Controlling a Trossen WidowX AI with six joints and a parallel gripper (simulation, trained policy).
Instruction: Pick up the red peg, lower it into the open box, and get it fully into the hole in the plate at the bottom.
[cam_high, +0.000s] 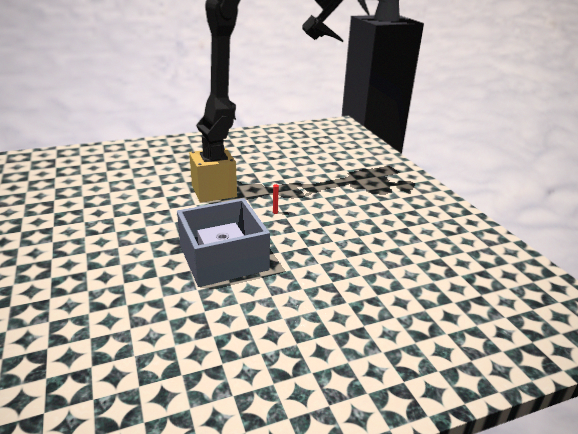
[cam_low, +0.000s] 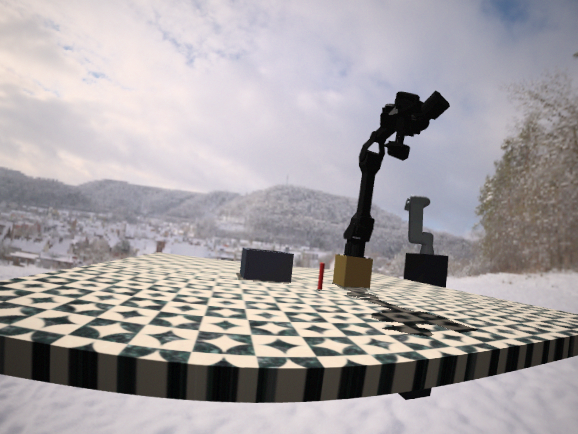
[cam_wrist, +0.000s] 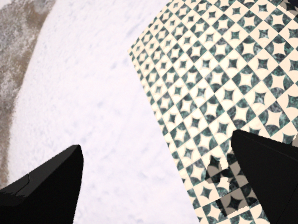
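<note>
Right now the red peg is 400 mm below my gripper tip, 220 mm to the right of it and 70 mm ahead of it. The rest, counted from my gripper tip: grey box (410 mm below, 400 mm to the right, 230 mm ahead).
</note>
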